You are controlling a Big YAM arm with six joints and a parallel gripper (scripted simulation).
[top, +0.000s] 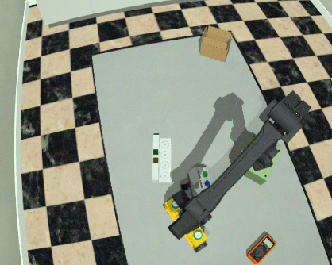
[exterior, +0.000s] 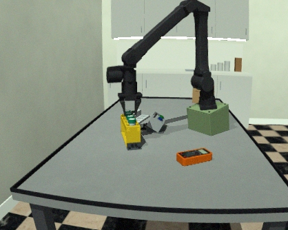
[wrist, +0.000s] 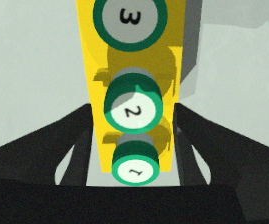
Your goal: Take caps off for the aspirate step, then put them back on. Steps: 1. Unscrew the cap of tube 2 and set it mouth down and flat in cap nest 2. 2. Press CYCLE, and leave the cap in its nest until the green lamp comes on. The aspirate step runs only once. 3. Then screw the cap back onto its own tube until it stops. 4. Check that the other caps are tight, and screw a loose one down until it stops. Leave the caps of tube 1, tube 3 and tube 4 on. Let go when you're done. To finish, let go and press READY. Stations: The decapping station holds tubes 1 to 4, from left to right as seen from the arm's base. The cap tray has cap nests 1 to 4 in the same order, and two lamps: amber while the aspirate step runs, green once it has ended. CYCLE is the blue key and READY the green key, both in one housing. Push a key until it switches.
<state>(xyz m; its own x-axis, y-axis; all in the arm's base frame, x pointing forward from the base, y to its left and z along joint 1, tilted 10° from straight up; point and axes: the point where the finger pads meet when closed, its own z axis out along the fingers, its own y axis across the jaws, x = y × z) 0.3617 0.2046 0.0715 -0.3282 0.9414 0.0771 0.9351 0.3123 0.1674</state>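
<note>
My hand is 2 cm above the cap. Round my hand: grey key housing (19 cm to the right, 10 cm behind, 8 cm below); then green READY key (21 cm to the right, 12 cm behind, 6 cm below); then blue cycle key (17 cm to the right, 12 cm behind, 6 cm below).
</note>
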